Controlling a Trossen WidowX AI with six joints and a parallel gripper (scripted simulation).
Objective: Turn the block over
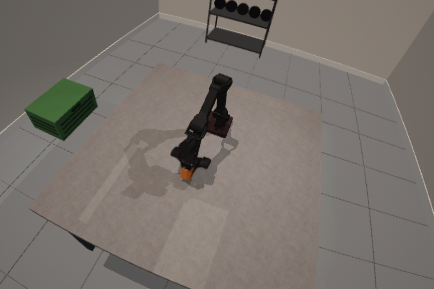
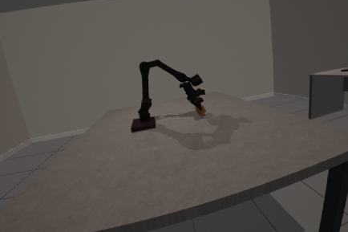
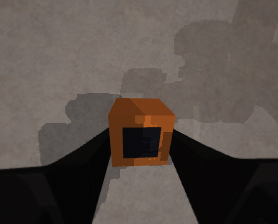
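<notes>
The orange block lies 1 cm above my gripper tip.
</notes>
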